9 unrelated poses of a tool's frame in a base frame.
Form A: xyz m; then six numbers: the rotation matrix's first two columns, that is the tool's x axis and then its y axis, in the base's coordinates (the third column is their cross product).
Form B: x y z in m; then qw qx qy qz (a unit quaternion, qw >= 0). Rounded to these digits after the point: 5 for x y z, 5 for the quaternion.
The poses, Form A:
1: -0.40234 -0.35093 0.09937 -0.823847 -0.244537 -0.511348 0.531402 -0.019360 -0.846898
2: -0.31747 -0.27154 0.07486 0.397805 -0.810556 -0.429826 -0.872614 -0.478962 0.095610
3: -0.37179 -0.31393 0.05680 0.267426 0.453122 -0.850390 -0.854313 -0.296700 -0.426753
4: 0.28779 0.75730 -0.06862 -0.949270 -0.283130 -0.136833 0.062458 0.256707 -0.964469
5: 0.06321 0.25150 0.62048 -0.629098 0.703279 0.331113 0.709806 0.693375 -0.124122
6: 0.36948 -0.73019 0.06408 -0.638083 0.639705 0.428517 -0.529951 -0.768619 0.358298
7: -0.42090 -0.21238 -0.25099 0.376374 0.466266 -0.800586 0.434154 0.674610 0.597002
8: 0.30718 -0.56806 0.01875 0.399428 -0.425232 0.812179 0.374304 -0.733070 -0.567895
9: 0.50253 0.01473 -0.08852 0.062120 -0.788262 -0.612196 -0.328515 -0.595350 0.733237
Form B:
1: -0.40234 -0.35093 0.09937 0.27509 0.11137 0.64393 -0.70518
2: -0.31747 -0.27154 0.07486 0.07247 -0.83286 0.50524 0.21408
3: -0.37179 -0.31393 0.05680 0.56535 -0.56044 0.17896 0.57815
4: 0.28779 0.75730 -0.06862 0.14269 -0.07075 0.77974 -0.60551
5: 0.06321 0.25150 0.62048 0.17950 -0.39145 -0.90248 -0.00909
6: 0.36948 -0.73019 0.06408 0.32510 0.27435 0.10001 0.89947
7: -0.42090 -0.21238 -0.25099 0.72499 0.40320 0.55829 0.01107
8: 0.30718 -0.56806 0.01875 0.36494 -0.75269 0.01692 -0.54772
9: 0.50253 0.01473 -0.08852 0.20666 0.69882 -0.39952 -0.55617
